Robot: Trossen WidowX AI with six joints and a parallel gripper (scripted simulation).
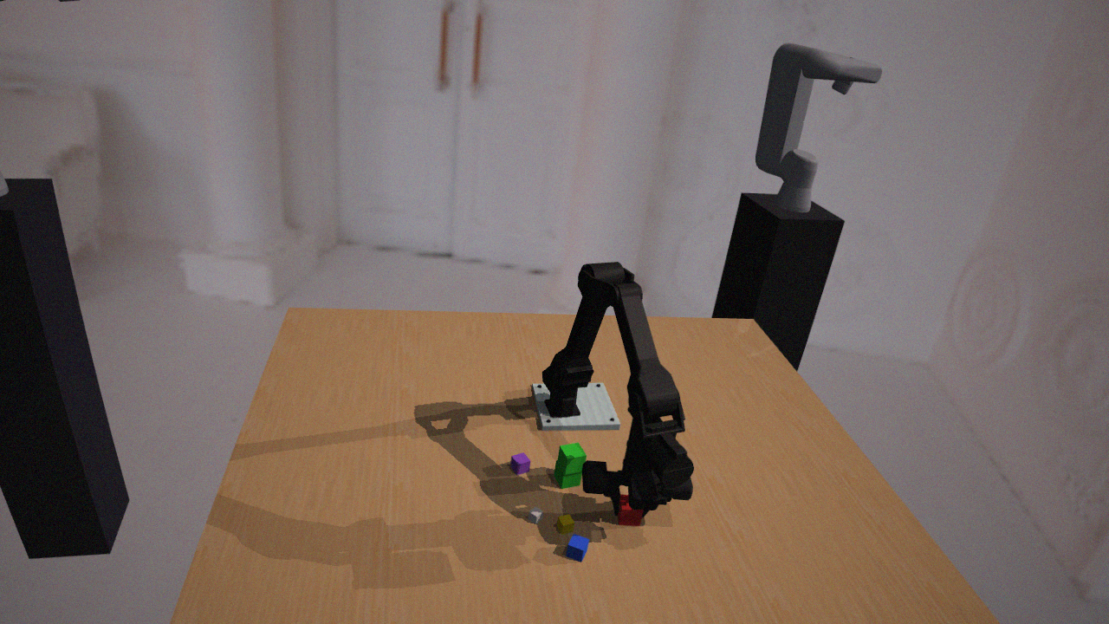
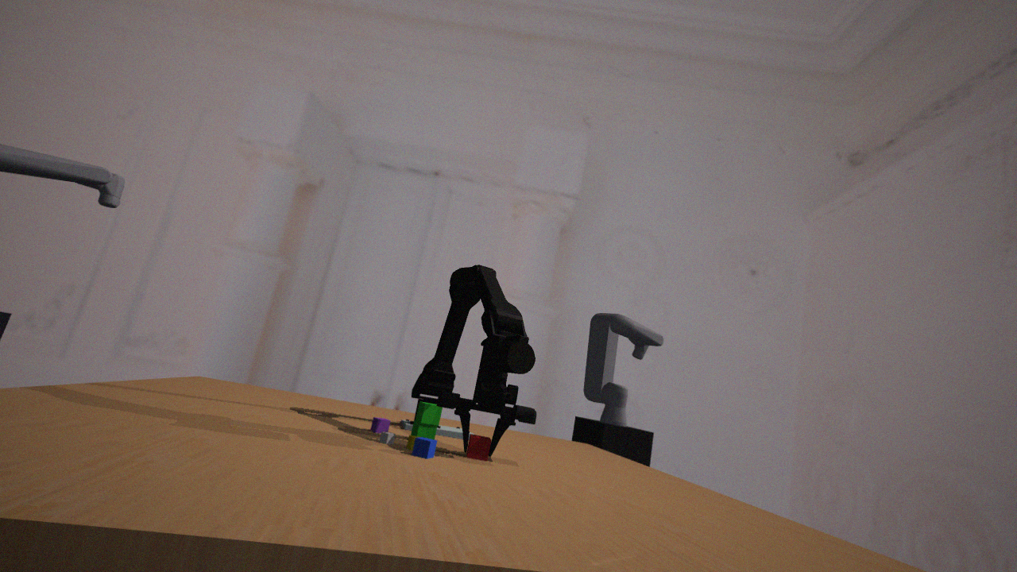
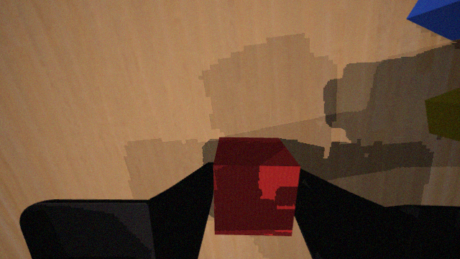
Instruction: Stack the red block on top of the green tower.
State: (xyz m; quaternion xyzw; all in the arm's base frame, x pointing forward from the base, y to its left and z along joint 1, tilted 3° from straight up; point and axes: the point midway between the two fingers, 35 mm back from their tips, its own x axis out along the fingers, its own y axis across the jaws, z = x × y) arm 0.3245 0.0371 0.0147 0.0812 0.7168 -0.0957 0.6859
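My gripper tip is 110 mm past the green block, 80 mm to the left of it and 50 mm below it. Also, from my gripper tip: blue block: 120 mm to the right, 70 mm ahead, 10 mm above; then red block: 10 mm above; then yellow block: 120 mm to the right, 10 mm ahead.
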